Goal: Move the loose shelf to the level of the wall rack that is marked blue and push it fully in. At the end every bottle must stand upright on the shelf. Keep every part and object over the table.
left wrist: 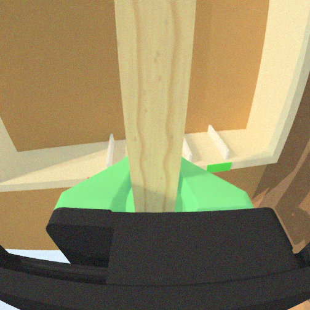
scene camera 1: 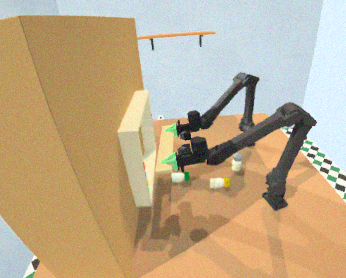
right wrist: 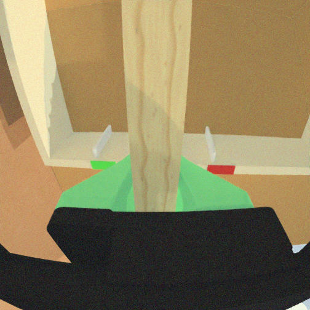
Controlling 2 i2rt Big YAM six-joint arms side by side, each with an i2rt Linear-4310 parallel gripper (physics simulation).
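Observation:
The loose wooden shelf [scene camera 1: 166, 146] [left wrist: 157, 75] [right wrist: 157, 75] is level in front of the wall rack [scene camera 1: 133, 162] [left wrist: 40, 177] [right wrist: 25, 70]. My left gripper [scene camera 1: 165, 161] [left wrist: 153, 154] is shut on it nearer the camera; my right gripper [scene camera 1: 168, 129] [right wrist: 154, 154] is shut on it farther away. Green marks [left wrist: 219, 167] [right wrist: 103, 165] and a red mark [right wrist: 221, 169] show on the rack; the blue mark is not clear. A green-capped bottle [scene camera 1: 180, 177] and a yellow-capped bottle [scene camera 1: 220, 183] lie on the table. A grey-capped bottle [scene camera 1: 236, 163] stands upright.
The big brown wall panel [scene camera 1: 85, 100] stands behind the rack. Thin white guides [left wrist: 218, 142] [right wrist: 210, 144] stick out inside the rack. An orange wall board [scene camera 1: 180, 35] hangs on the far wall. The brown table [scene camera 1: 225, 240] extends under both arms.

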